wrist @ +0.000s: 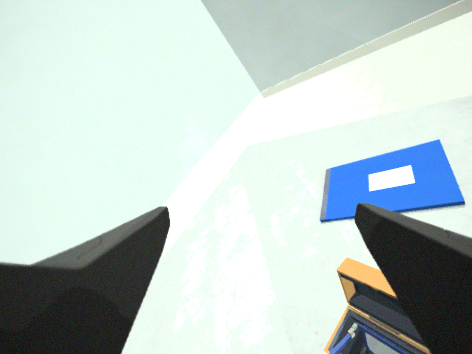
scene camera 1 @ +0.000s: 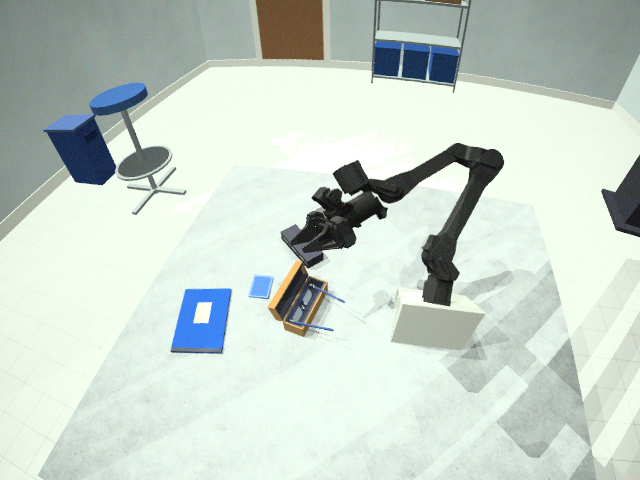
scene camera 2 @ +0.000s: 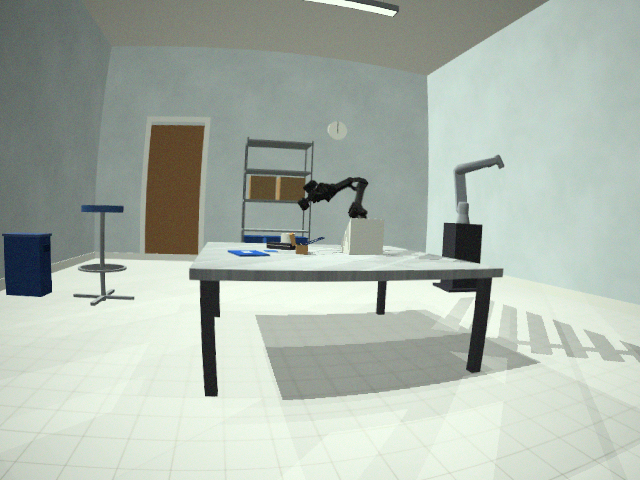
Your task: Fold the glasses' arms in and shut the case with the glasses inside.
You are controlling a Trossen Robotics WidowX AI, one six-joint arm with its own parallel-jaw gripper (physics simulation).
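Frame: origin at the arm's base, x ahead, y left, z up, level; millimetres.
Seen in the pictures: gripper, fingertip midpoint: (wrist: 261, 213) (scene camera 1: 296, 247) (scene camera 2: 304, 198); arm's base at its link origin: (scene camera 1: 437, 301) (scene camera 2: 363, 226).
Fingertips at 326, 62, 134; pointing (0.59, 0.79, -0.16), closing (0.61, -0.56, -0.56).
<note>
Offsets run from my fingertips to a thing's middle, as dx, dy, dz. "pt": to the spot under its first point. Level surfaces: height alone.
The orange-brown case @[pt -1, +66, -248] (scene camera 1: 294, 328) (scene camera 2: 301, 249) (wrist: 364, 274) stands on the table with its lid @[dz -181] (scene camera 1: 285, 288) tilted up on the side toward the blue book. The glasses @[-49, -7, -231] (scene camera 1: 309, 296) lie in its dark inside, lenses partly visible. Both blue glasses' arms (scene camera 1: 330, 296) (scene camera 2: 316, 240) (wrist: 342, 345) stick out over the case's open side, away from the lid, roughly parallel. My gripper (scene camera 1: 299, 247) (scene camera 2: 301, 204) (wrist: 261, 213) is open and empty. It hangs in the air well above the table, beyond the case in scene camera 1. In the wrist view the right finger hides part of the case.
A dark flat box @[+109, -223, -263] (scene camera 1: 312, 257) (scene camera 2: 278, 246) lies behind the case. A whitish cup @[+73, -330, -233] (scene camera 2: 286, 237) stands near it. A small blue notepad @[+162, -40, -278] (scene camera 1: 261, 286) and a blue book @[+268, +130, -277] (scene camera 1: 199, 338) (scene camera 2: 240, 252) (wrist: 350, 195) lie left of the case. The arm's white base block (scene camera 1: 429, 325) (scene camera 2: 367, 237) stands right.
</note>
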